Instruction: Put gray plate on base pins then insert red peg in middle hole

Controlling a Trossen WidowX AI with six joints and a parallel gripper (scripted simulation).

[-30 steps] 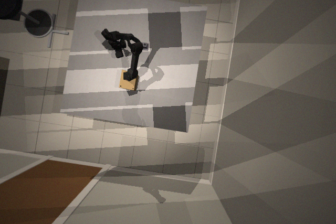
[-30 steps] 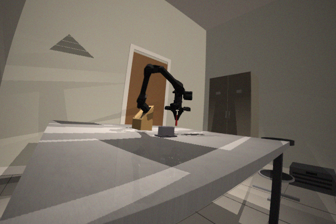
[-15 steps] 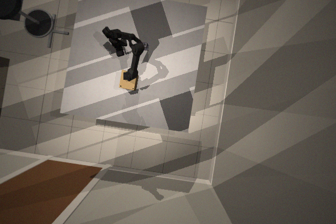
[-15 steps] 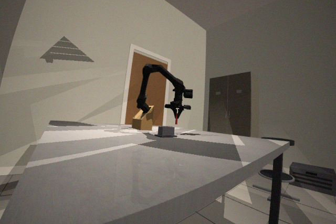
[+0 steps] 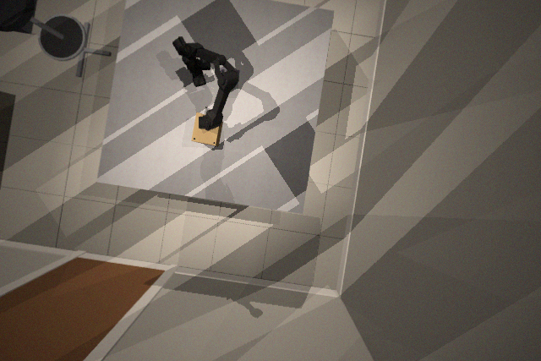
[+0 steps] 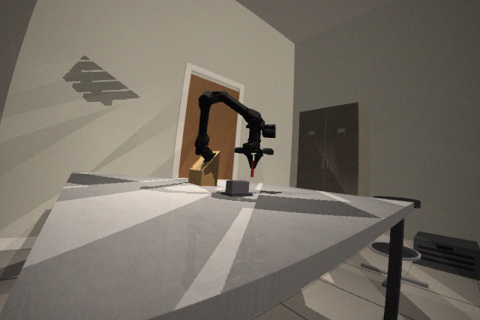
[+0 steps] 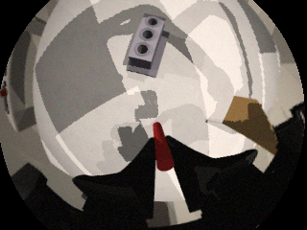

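Now: the gray plate 15 cm to the right of my gripper tip, 7 cm below it and 5 cm ahead of it. The rest, counted from my gripper tip: red peg (right at my gripper tip).
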